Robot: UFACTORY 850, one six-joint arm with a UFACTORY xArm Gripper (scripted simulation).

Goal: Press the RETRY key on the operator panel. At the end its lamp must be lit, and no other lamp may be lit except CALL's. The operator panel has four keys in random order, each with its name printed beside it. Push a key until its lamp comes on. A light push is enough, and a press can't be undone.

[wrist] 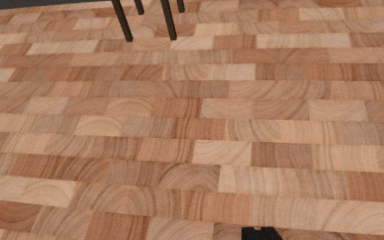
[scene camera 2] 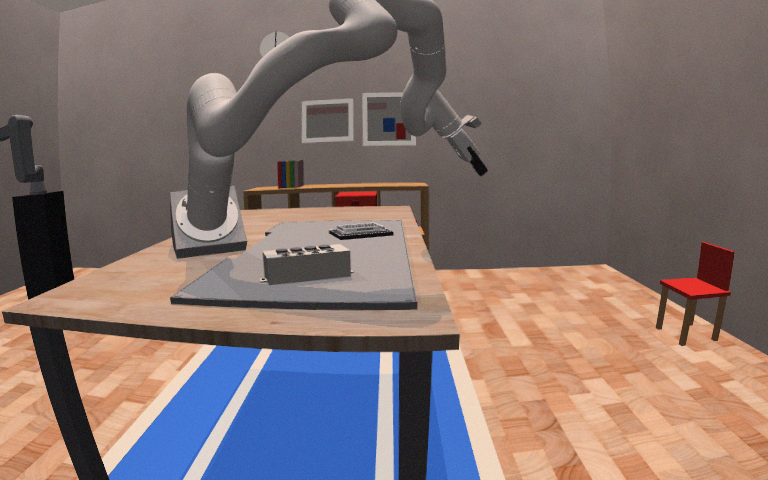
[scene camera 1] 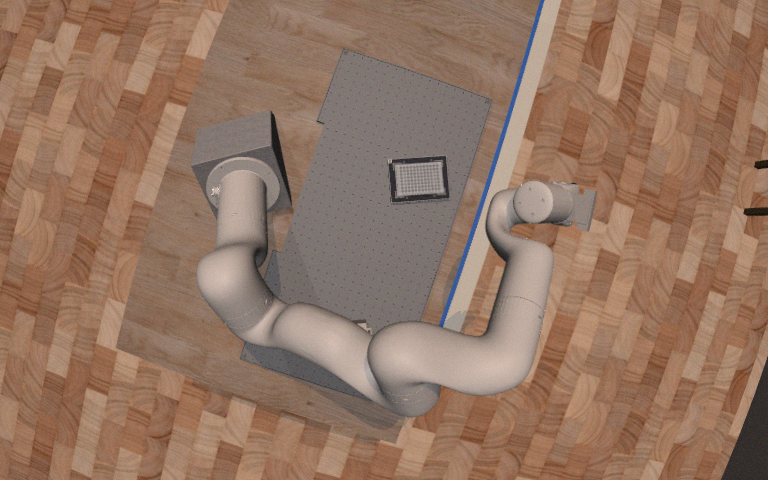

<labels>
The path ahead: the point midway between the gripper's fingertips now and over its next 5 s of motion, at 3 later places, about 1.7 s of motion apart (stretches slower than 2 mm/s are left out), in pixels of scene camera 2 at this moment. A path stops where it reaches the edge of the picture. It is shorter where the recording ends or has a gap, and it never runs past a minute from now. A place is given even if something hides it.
The gripper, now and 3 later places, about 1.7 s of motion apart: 483, 173; 486, 184; 455, 196; 372, 209
</labels>
